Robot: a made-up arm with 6 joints.
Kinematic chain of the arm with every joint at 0, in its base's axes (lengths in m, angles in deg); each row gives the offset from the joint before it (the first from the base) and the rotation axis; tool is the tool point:
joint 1: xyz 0 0 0.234 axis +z
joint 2: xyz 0 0.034 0 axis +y
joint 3: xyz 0 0 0.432 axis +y
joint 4: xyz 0 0 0.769 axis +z
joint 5: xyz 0 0 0 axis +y
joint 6: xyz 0 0 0.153 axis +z
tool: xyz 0 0 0
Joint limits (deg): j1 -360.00..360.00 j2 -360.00..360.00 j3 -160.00..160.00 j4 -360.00..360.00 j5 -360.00..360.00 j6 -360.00..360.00
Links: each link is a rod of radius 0.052 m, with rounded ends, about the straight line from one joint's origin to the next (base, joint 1, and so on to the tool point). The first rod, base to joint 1, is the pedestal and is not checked.
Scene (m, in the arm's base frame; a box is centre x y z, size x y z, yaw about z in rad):
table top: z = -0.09
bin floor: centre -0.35 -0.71 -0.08 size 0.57 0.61 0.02 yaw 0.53
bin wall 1: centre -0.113 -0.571 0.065 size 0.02 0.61 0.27 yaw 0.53
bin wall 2: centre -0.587 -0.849 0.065 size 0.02 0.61 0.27 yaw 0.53
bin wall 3: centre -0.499 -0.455 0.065 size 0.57 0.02 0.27 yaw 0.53
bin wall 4: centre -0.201 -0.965 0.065 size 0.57 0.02 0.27 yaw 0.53
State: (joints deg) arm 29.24 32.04 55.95 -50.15 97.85 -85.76
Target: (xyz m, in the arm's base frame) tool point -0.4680 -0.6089 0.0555
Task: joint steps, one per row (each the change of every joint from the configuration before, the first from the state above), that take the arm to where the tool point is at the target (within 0.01 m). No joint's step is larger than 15 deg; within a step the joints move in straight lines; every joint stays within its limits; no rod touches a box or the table.
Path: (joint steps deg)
1: -13.34 -7.02 -9.96 -3.85 -5.06 3.01
2: -13.35 -7.02 -9.97 -3.85 -5.06 3.01
3: -13.34 -7.02 -9.96 -3.85 -5.06 3.00
4: -13.34 -7.02 -9.97 -3.85 -5.06 3.01
5: -13.78 4.48 11.23 0.96 3.66 -1.72
6: -13.77 4.48 11.23 0.97 3.66 -1.72
7: -13.78 4.47 11.23 0.96 3.66 -1.71
8: -13.77 4.48 11.23 0.97 3.65 -1.72
9: -13.78 4.48 11.23 0.96 3.66 -1.72
10: -13.77 4.48 11.23 0.96 3.66 -1.72
11: -13.78 4.48 11.23 0.97 3.66 -1.72

